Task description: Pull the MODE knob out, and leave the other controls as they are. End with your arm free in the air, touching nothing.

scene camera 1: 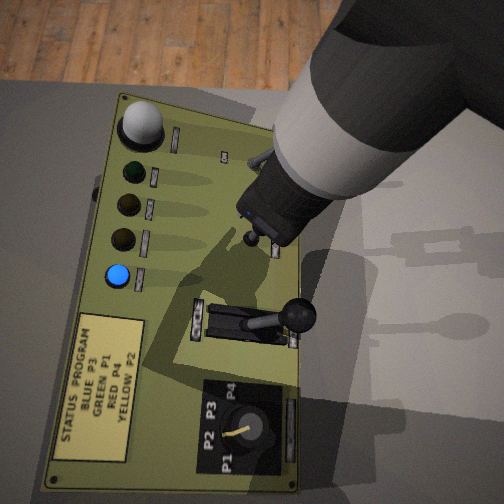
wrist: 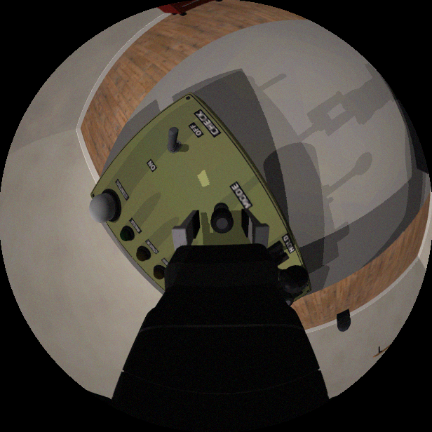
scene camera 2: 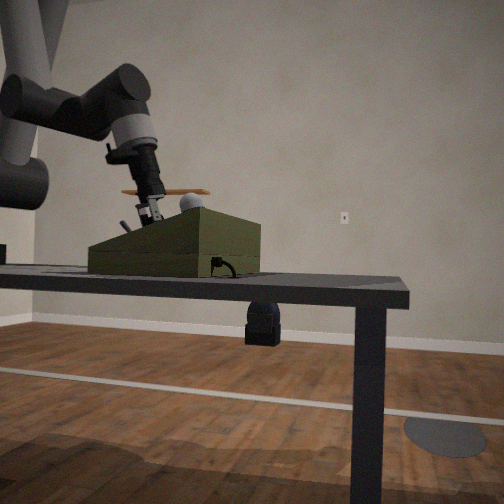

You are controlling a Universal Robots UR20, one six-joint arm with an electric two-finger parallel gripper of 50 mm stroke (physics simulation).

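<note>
The black MODE knob point(scene camera 1: 251, 237) point(wrist: 222, 221) stands out from the green sloped panel point(scene camera 1: 170, 310) point(scene camera 2: 145, 252) point(wrist: 175, 185) on a short stem, beside the MODE label point(wrist: 241, 195). My gripper point(wrist: 220, 217) is open, with one finger on each side of the knob and a gap on both sides in the wrist view. In scene camera 2 the gripper point(scene camera 2: 151, 221) is low at the panel's slope, and the knob is hidden there. In scene camera 1 the gripper body hides most of the fingers.
The CHECK toggle point(scene camera 1: 257, 161) point(wrist: 173, 140) stands to one side of the gripper, the ball-ended lever point(scene camera 1: 297, 315) point(wrist: 293, 279) to the other. A rotary selector point(scene camera 1: 250, 426) lies beyond the lever. A white dome point(scene camera 1: 143, 122) point(scene camera 2: 191, 202) point(wrist: 103, 207) and several lamps, one lit blue point(scene camera 1: 118, 275), line the panel's upper edge.
</note>
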